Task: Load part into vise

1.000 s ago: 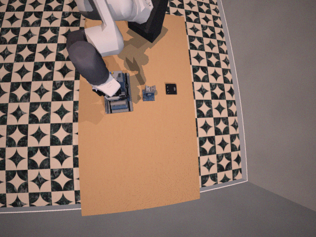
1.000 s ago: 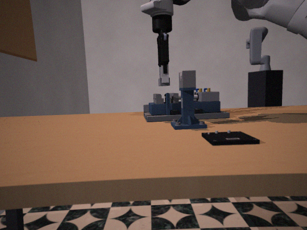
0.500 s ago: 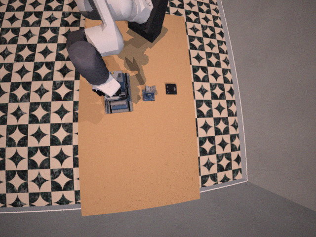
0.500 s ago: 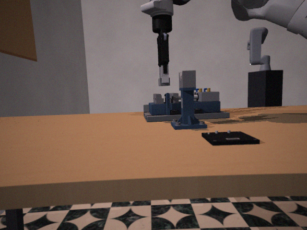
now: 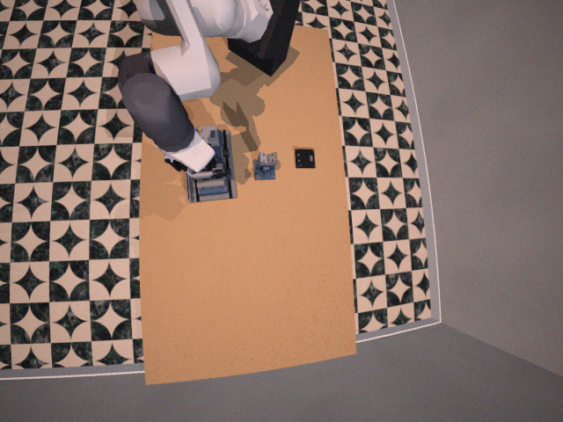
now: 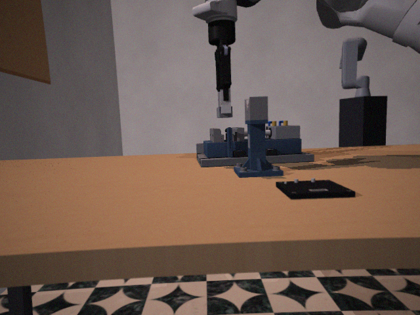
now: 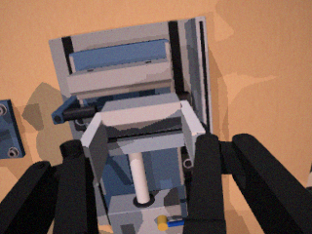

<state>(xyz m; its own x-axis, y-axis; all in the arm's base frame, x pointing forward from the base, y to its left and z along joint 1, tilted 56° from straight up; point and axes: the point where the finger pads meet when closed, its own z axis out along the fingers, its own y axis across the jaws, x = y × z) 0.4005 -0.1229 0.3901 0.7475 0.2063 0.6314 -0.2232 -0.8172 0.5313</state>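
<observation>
Now: the part 20 mm below my hand. From my hand the other things lie so: fixed jaw (90 mm below, 40 mm ahead, 10 mm to the left); work stop (80 mm below, 60 mm to the left, 20 mm ahead); air cylinder rod (90 mm below, 80 mm behind, 40 mm to the left).
</observation>
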